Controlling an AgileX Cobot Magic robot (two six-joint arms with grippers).
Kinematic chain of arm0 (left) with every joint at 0, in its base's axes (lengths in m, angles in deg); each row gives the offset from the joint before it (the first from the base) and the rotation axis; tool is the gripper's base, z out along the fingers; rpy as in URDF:
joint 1: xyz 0 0 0.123 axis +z
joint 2: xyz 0 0 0 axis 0.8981 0.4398 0
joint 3: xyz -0.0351 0.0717 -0.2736 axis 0.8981 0.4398 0
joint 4: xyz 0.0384 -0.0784 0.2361 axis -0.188 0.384 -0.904
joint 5: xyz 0 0 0 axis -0.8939 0.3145 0.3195
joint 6: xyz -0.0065 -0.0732 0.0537 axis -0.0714 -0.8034 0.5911
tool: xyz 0 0 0 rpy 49.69 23.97 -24.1
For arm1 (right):
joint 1: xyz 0 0 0.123 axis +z
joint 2: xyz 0 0 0 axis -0.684 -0.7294 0
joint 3: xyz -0.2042 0.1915 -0.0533 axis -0.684 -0.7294 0
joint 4: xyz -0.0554 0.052 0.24 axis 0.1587 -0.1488 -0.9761
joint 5: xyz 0 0 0 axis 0.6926 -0.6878 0.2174
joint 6: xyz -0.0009 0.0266 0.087 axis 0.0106 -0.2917 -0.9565
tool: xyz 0 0 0 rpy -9.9 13.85 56
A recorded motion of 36 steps. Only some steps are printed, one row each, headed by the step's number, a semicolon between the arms.
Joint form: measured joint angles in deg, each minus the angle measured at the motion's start. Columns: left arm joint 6, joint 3, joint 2, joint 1, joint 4, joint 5; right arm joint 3, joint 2, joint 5, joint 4, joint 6, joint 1.
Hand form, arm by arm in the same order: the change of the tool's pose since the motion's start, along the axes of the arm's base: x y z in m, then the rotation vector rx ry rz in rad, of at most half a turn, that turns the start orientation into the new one. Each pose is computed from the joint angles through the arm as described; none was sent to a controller.
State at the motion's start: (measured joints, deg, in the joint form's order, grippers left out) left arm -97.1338 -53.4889 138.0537 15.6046 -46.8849 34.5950; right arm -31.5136 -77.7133 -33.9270 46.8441 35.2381 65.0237
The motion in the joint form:
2: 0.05 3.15 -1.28 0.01 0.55 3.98; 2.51 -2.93 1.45 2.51 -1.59 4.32
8: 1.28 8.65 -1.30 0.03 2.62 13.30; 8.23 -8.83 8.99 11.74 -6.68 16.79
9: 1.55 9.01 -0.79 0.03 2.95 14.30; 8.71 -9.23 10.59 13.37 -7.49 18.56
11: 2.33 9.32 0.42 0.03 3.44 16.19; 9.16 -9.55 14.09 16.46 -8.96 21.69
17: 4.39 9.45 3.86 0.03 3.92 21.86; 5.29 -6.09 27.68 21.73 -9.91 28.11
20: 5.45 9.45 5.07 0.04 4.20 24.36; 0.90 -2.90 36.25 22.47 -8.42 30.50
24: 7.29 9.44 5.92 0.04 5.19 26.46; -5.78 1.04 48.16 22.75 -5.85 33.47
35: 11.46 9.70 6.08 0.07 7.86 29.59; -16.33 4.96 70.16 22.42 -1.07 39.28
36: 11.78 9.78 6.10 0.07 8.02 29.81; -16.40 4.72 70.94 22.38 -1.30 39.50
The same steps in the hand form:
2: -0.0044 0.0053 -0.0075 -0.0324 -0.0190 0.0053; 0.0055 0.0158 0.0023 -0.0257 -0.0106 0.0472
8: -0.0077 0.0111 -0.0244 -0.0877 -0.0571 0.0227; 0.0095 0.0622 0.0111 -0.0799 -0.1300 0.1537
9: -0.0070 0.0106 -0.0266 -0.0891 -0.0587 0.0255; 0.0083 0.0682 0.0129 -0.0826 -0.1595 0.1651
11: -0.0048 0.0088 -0.0296 -0.0890 -0.0681 0.0284; 0.0049 0.0777 0.0165 -0.0802 -0.2231 0.1809
17: 0.0022 0.0025 -0.0336 -0.0940 -0.1160 0.0311; -0.0132 0.0844 0.0250 -0.0043 -0.4391 0.1870
20: 0.0049 0.0004 -0.0341 -0.0994 -0.1427 0.0332; -0.0246 0.0790 0.0247 0.0526 -0.5559 0.1758
24: 0.0073 -0.0007 -0.0339 -0.1013 -0.1713 0.0401; -0.0388 0.0696 0.0185 0.1232 -0.6999 0.1530
35: 0.0094 0.0010 -0.0312 -0.1059 -0.2291 0.0625; -0.0591 0.0566 0.0038 0.2436 -0.9315 0.0984
36: 0.0094 0.0012 -0.0314 -0.1046 -0.2329 0.0638; -0.0591 0.0574 0.0037 0.2514 -0.9332 0.0943

